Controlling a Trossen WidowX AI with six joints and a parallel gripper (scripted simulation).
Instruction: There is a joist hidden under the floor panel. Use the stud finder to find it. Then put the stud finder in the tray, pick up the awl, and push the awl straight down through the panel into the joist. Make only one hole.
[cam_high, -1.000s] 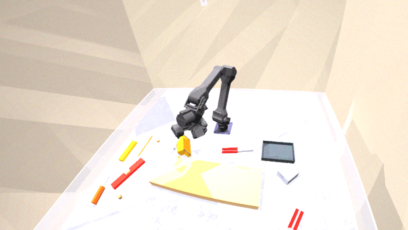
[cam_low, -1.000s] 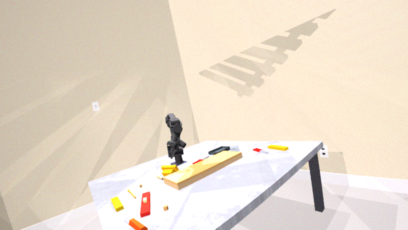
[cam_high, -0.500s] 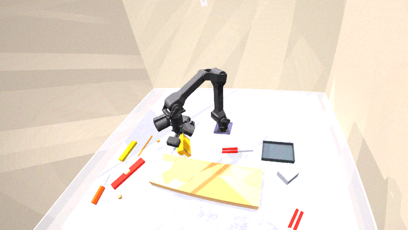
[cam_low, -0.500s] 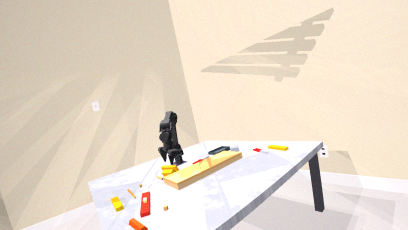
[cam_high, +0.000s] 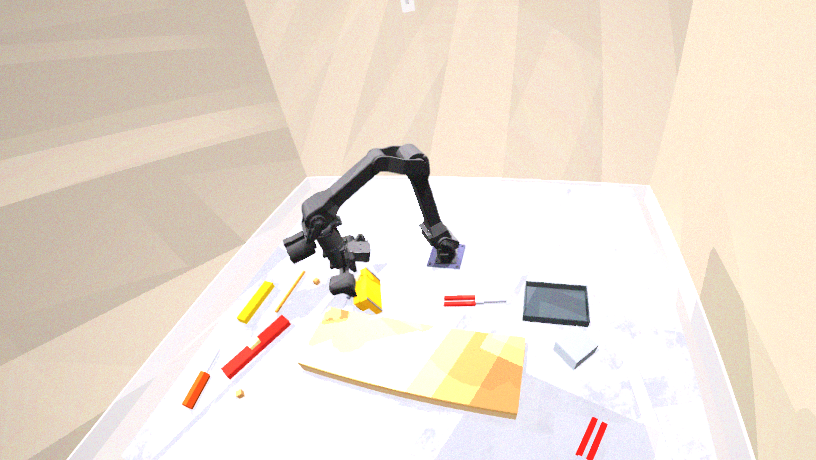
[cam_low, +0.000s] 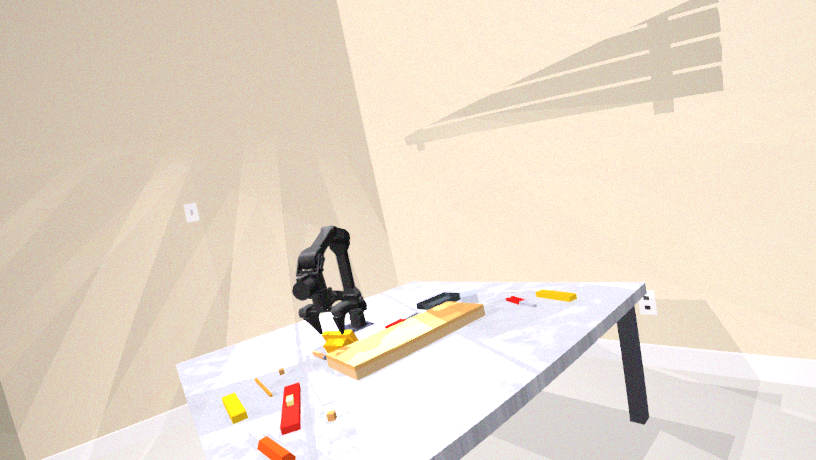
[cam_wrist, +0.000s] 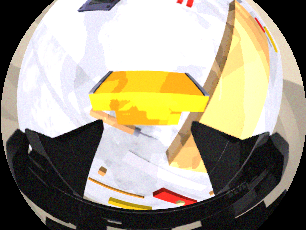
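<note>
Right now the stud finder is 10 mm ahead of my gripper tip, 10 mm to the left of it and 50 mm below it. From my gripper tip the other things lie so: square light: 30 mm ahead, 50 mm below; thin orange stick: 10 mm behind, 250 mm to the right, 70 mm below; awl: 20 mm behind, 40 mm to the right, 60 mm below.
</note>
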